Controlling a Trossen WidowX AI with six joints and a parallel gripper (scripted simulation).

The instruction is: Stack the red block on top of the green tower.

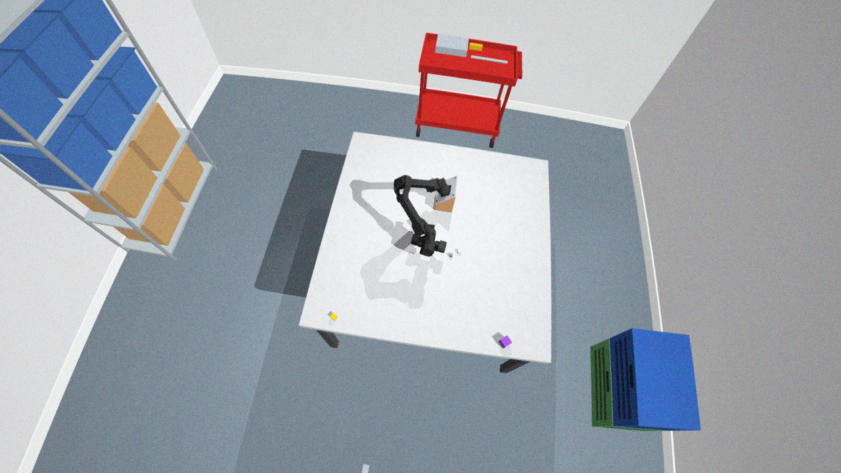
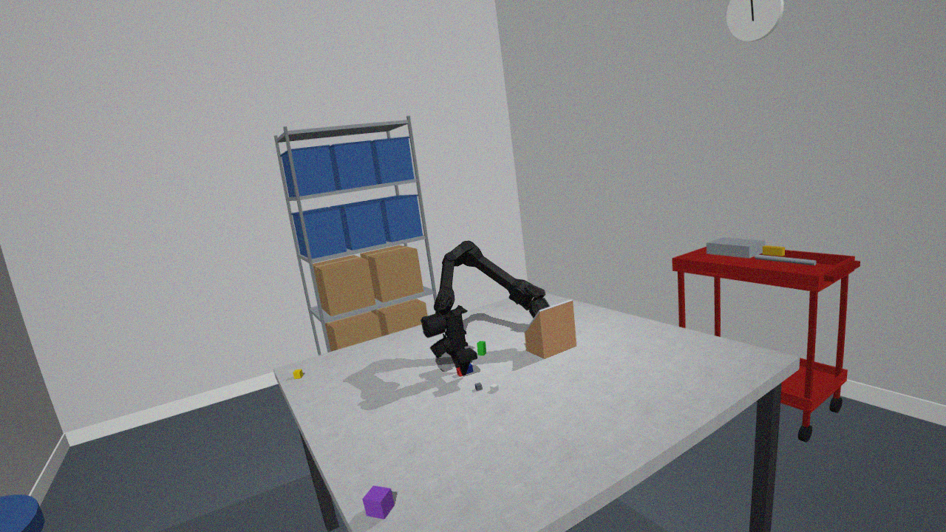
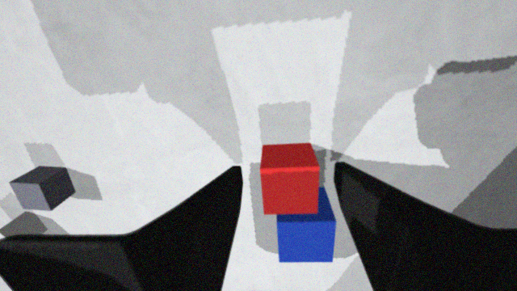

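My gripper tip is 3 cm past the blue cube and 1 cm below it. Round my gripper tip: red block right at my gripper tip; then white cube 2 cm behind, 17 cm to the left; then dark grey cube 1 cm ahead, 13 cm to the left.
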